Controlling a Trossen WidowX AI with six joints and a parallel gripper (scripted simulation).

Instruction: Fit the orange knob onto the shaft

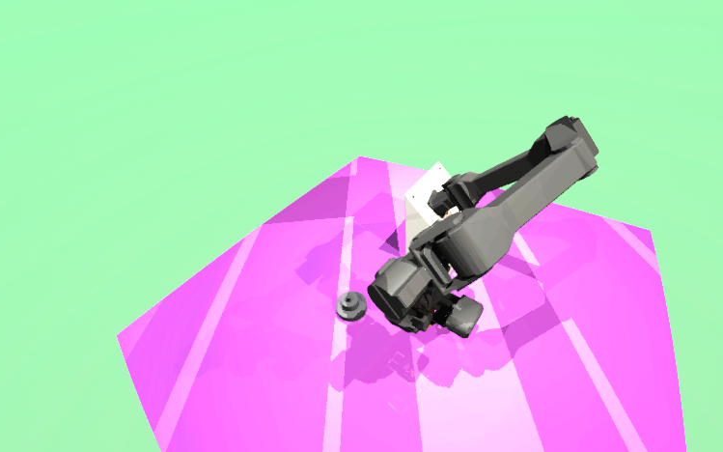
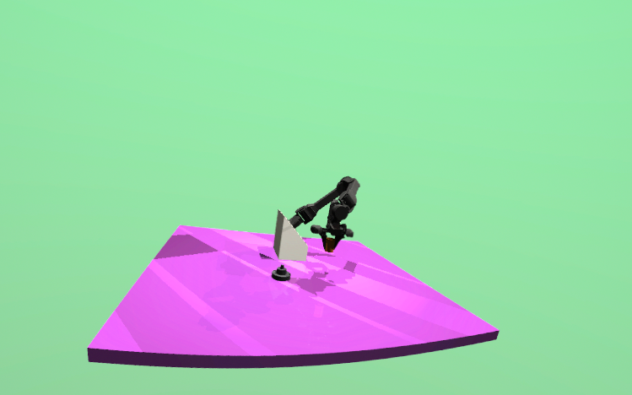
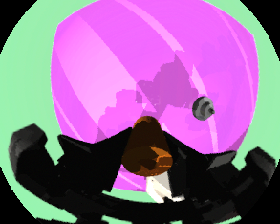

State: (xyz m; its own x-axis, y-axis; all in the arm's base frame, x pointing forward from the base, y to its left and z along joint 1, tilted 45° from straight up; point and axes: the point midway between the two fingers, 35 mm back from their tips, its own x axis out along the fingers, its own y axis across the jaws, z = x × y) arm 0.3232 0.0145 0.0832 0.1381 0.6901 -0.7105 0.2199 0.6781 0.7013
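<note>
Right now my gripper tip is 2 cm past the round pedestal, 20 cm to the left of it and 11 cm above it. Round my gripper tip: orange knob: 2 cm above.
</note>
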